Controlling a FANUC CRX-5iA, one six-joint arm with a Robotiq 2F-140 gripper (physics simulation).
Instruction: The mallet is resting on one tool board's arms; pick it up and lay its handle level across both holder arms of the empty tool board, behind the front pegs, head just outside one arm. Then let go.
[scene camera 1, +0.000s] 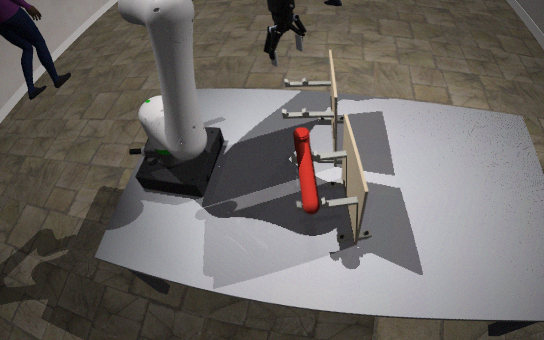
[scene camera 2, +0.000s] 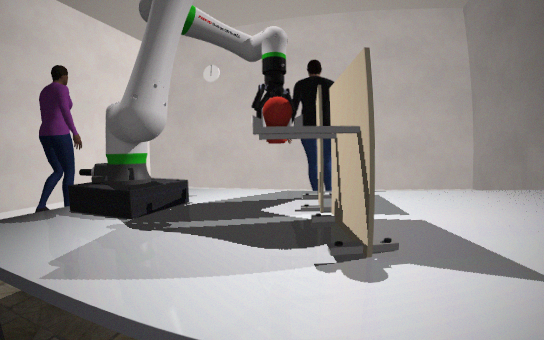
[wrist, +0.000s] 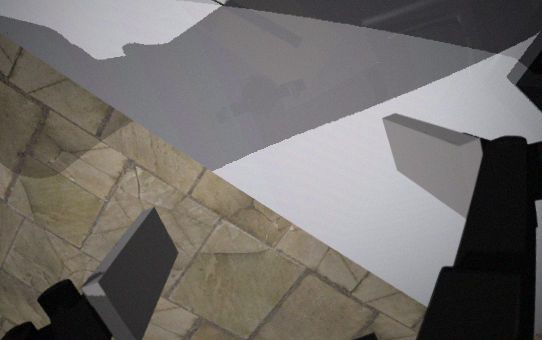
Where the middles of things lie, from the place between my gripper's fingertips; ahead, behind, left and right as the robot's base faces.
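Scene:
I can see the red mallet (scene camera 1: 310, 199), and my gripper is 520 mm to the left of it, 60 mm short of it and 30 mm above it.

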